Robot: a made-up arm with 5 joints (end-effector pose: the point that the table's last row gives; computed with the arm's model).
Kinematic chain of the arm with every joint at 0, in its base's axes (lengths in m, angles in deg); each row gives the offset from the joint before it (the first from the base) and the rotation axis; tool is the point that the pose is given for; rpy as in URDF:
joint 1: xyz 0 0 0.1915 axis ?
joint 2: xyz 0 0 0 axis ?
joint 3: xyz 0.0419 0 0.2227 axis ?
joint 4: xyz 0.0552 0 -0.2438 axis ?
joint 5: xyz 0.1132 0 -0.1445 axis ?
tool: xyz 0 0 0 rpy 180 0 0
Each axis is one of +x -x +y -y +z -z.
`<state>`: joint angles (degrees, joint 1 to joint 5).
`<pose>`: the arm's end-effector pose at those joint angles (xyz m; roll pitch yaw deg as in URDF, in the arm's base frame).
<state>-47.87 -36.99 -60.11 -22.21 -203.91</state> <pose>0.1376 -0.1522 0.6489 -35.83 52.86 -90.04</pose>
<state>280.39 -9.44 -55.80 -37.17 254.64</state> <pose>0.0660 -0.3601 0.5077 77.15 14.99 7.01</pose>
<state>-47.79 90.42 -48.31 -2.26 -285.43</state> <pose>0.0633 -0.0698 -0.2534 141.18 9.82 -125.83</pose>
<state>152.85 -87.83 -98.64 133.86 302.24</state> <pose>0.1065 -0.0546 0.4800 132.10 -25.08 -138.11</pose>
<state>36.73 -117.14 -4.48 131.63 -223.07</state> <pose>0.0383 0.0285 0.1400 173.13 -7.30 -99.76</pose>
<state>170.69 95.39 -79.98 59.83 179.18</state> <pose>-0.0941 0.0154 -0.2671 176.89 -75.22 -6.09</pose>
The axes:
joint 1: +z
joint 2: +y
joint 3: +y
joint 4: +y
joint 5: -z

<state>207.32 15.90 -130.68 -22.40 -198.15</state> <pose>-0.2796 -0.1444 0.7294 -16.10 40.23 -176.76</pose>
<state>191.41 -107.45 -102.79 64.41 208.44</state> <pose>0.3999 0.0807 0.5306 17.92 29.60 -135.38</pose>
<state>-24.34 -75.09 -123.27 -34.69 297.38</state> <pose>-0.4712 0.2131 0.4997 -49.73 21.56 82.95</pose>
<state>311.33 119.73 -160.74 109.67 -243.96</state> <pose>0.1855 -0.2109 -0.2611 113.50 -24.14 -148.75</pose>
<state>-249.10 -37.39 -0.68 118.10 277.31</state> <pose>0.0110 -0.0288 0.0995 -100.05 7.20 -160.37</pose>
